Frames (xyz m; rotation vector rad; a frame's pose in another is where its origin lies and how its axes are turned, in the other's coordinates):
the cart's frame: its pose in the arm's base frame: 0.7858 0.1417 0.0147 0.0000 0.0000 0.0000
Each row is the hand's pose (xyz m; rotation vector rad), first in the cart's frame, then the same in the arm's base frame.
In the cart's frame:
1: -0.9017 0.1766 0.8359 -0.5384 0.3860 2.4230
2: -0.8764 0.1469 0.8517 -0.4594 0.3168 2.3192
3: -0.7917 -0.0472 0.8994 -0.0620 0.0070 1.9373
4: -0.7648 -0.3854 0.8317 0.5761 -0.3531 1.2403
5: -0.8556 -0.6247 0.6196 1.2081 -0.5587 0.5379
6: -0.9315 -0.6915 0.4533 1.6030 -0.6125 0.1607
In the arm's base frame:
1: -0.1159 0.3183 0.8506 -0.5384 0.3860 2.4230
2: -0.0906 0.2886 0.8664 -0.4594 0.3168 2.3192
3: -0.0059 0.0945 0.9141 -0.0620 0.0070 1.9373
4: 0.0210 -0.2437 0.8464 0.5761 -0.3531 1.2403
5: -0.0698 -0.4830 0.6343 1.2081 -0.5587 0.5379
6: -0.1457 -0.5498 0.4680 1.6030 -0.6125 0.1607

